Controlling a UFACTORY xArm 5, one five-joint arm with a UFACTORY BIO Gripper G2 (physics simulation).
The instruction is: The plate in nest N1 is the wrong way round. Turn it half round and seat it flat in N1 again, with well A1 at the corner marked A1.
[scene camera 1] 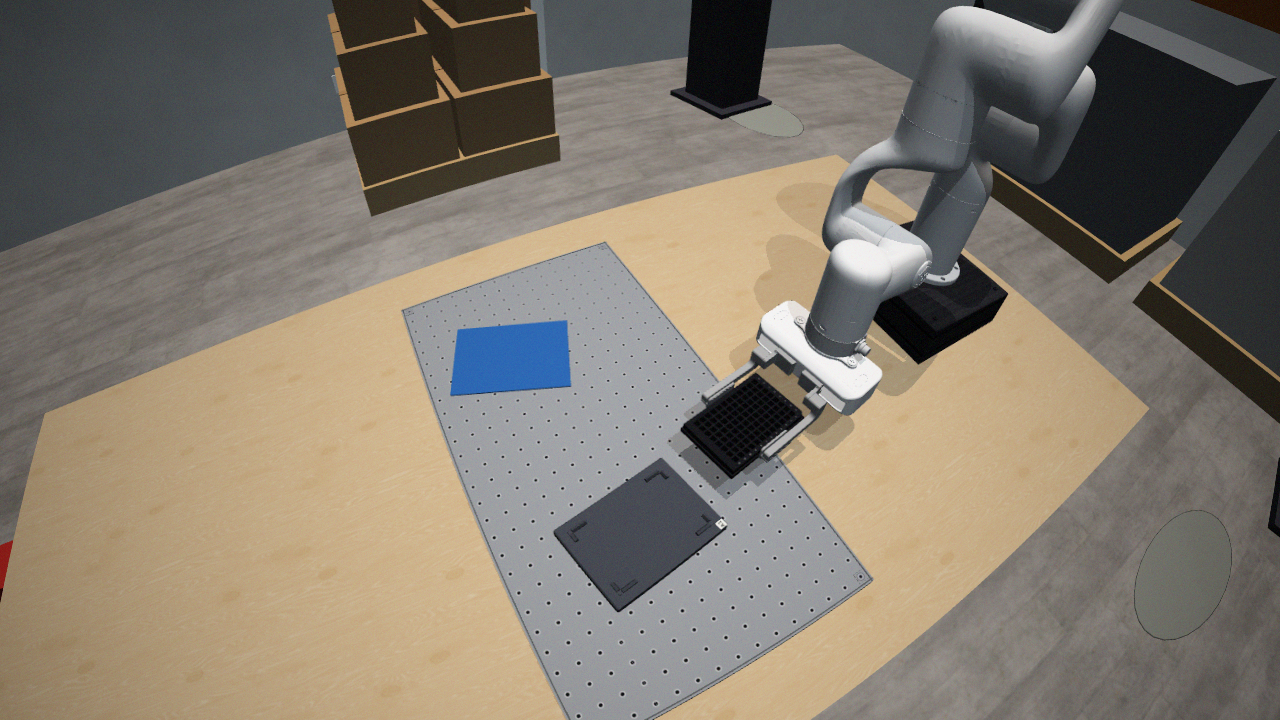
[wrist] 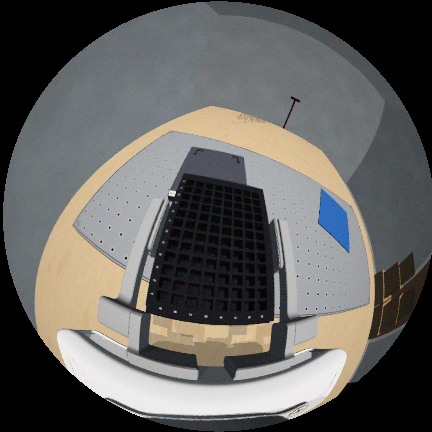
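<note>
The black well plate (scene camera 1: pixel 747 419) (wrist: pixel 215 260) is held off the board between the fingers, wells up, with its shadow on the board below. My gripper (scene camera 1: pixel 737 425) (wrist: pixel 219 212) is shut on its two long sides. White marks run along the plate's left long edge and its near short edge in the wrist view; they are too small to read. The dark grey nest (scene camera 1: pixel 640 537) (wrist: pixel 217 164) has raised corner brackets and is empty. A white tag (scene camera 1: pixel 720 523) (wrist: pixel 172 193) marks one nest corner. In the wrist view the plate hides the nest's near part.
The grey perforated board (scene camera 1: pixel 617 304) (wrist: pixel 107 215) lies on the wooden table (scene camera 1: pixel 241 501). A flat blue rectangle (scene camera 1: pixel 512 358) (wrist: pixel 334 220) lies on the board's far part. The arm's black base (scene camera 1: pixel 948 313) stands at the table's right side. Stacked boxes (scene camera 1: pixel 402 134) stand beyond the table.
</note>
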